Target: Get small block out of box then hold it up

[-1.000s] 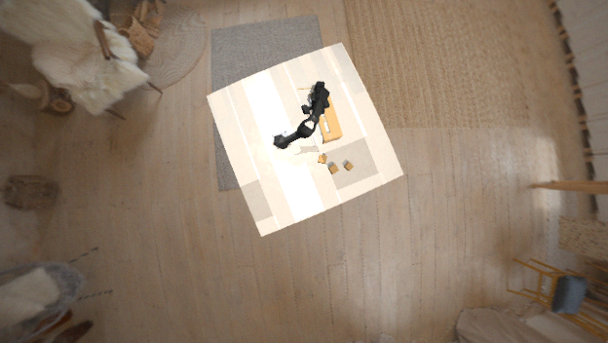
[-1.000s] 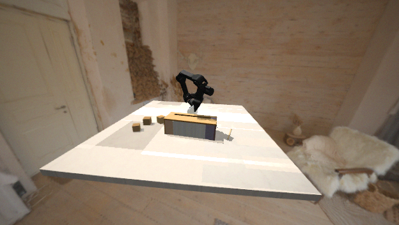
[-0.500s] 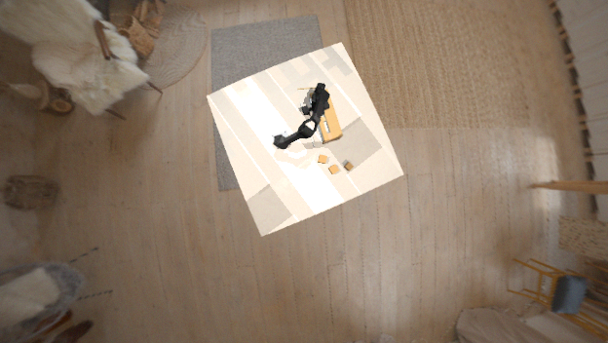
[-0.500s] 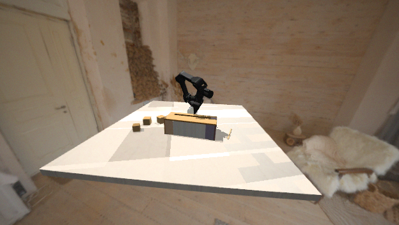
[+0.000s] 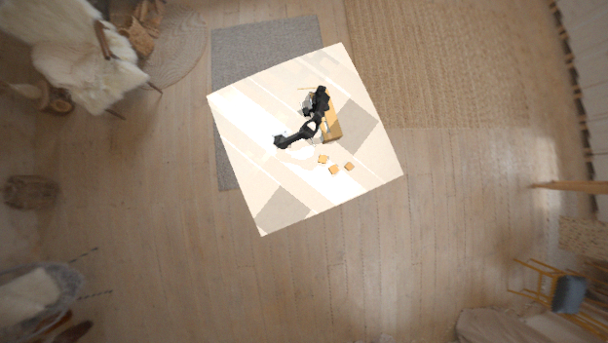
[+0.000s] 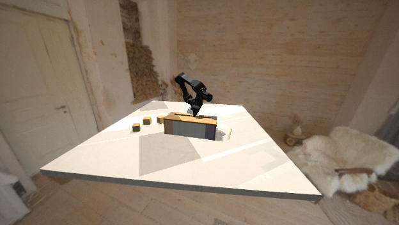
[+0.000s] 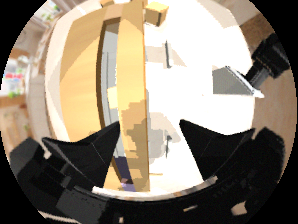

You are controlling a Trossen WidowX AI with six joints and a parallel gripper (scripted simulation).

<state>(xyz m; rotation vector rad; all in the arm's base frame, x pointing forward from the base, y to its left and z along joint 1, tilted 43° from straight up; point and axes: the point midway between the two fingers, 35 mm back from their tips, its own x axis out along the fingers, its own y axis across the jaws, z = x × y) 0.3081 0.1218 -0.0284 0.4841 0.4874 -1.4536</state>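
The orange-topped box lies 60 mm below my gripper tip, 40 mm ahead of it and 10 mm to the right of it. The rest, counted from my gripper tip: tan block: 50 mm ahead, 30 mm to the right, 30 mm below; then thin wooden stick: 290 mm to the left, 120 mm below, 20 mm ahead.
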